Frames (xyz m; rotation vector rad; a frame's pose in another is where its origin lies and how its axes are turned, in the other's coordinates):
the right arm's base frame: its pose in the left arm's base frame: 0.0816 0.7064 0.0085 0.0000 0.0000 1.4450
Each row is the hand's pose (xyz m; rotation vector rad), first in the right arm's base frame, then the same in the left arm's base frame.
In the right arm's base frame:
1: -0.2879 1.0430 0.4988 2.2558 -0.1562 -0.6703
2: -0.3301 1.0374 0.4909 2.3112 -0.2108 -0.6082
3: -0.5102 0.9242 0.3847 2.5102 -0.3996 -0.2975
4: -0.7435 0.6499 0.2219 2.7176 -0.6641 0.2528
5: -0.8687 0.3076 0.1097 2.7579 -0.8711 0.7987
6: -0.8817 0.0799 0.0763 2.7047 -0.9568 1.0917
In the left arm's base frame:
1: -0.9893 0.5516 0.5073 1.7321 1.3260 0.1361
2: -0.9890 0.5091 0.4994 1.8167 1.3289 0.1564
3: -0.8993 0.3162 0.3932 2.1452 1.3588 0.2838
4: -0.6564 0.0503 0.2304 2.6245 1.3758 0.5311
5: -0.3326 -0.1168 0.1182 -2.5655 -1.1351 -0.7172
6: -0.1083 -0.1583 0.0848 -2.4118 -0.9703 -0.8083

